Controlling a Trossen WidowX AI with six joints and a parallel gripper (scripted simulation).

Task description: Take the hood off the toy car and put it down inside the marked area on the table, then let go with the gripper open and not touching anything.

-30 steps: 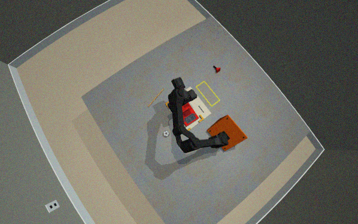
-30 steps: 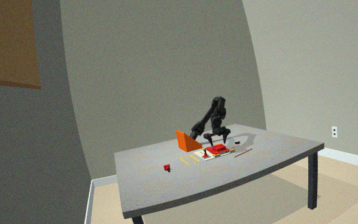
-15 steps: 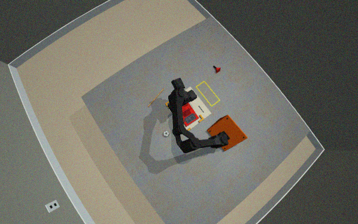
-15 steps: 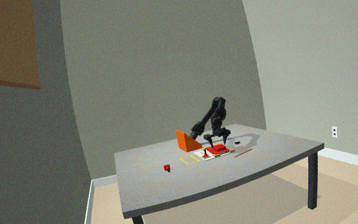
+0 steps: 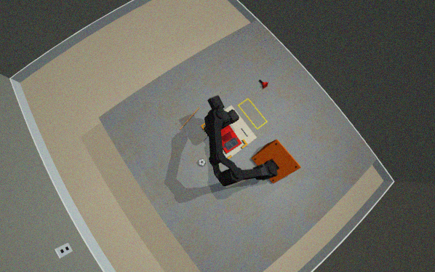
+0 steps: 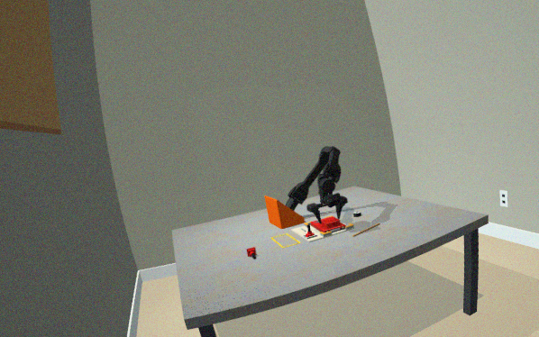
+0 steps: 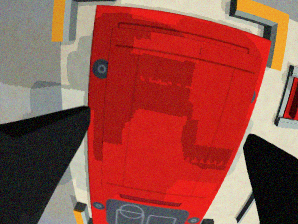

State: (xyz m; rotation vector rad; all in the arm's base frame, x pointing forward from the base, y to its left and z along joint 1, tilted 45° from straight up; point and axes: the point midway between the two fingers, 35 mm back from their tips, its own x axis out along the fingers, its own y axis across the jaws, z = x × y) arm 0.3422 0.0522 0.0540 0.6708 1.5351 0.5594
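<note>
Now: gripper tip right at the red car hood. Round my gripper tip: thin wooden stick (160 mm ahead, 100 mm to the left, 40 mm below).
</note>
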